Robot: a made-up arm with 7 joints.
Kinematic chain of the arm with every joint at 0, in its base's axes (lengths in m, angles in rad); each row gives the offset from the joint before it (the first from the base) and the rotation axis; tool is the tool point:
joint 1: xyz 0 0 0.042 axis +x
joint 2: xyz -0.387 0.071 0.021 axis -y
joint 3: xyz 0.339 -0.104 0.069 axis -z
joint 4: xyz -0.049 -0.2 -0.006 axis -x
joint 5: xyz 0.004 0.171 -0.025 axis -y
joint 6: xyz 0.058 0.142 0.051 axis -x
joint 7: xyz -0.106 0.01 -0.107 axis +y
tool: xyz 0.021 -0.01 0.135
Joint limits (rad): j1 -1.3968..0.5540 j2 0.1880..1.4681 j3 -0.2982..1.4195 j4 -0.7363..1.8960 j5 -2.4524..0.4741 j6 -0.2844..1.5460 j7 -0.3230..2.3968
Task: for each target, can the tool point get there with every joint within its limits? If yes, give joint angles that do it. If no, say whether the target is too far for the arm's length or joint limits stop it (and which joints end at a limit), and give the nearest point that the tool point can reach.
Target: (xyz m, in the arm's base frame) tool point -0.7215 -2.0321 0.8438
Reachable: no: too far | nearest point -0.1865 -0.6377 0.2936 | short by 1.592 m
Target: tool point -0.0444 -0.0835 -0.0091
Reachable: yes | joints -0.7450 0.2900 0.9039 0.7299 -2.1928 1.0892 0.5890
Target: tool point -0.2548 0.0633 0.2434
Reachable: yes | joints -0.2513 0.7127 0.1552 -0.4615 -1.4187 0.6884 1.9658
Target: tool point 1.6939 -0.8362 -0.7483
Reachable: no: too far | nearest point 0.1890 -0.3683 -0.2436 | short by 1.655 m
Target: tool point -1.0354 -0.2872 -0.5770
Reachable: no: joint limits stop it (at a limit: joint 2, joint 4, joint 6, joint 7) | nearest point -0.4654 -0.1355 -0.2500 | short by 0.674 m
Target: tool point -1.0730 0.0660 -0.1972
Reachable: no: joint limits stop it (at a limit: joint 1, joint 2, joint 4, joint 6, joint 7) | nearest point -0.7283 0.2527 0.0136 | short by 0.445 m
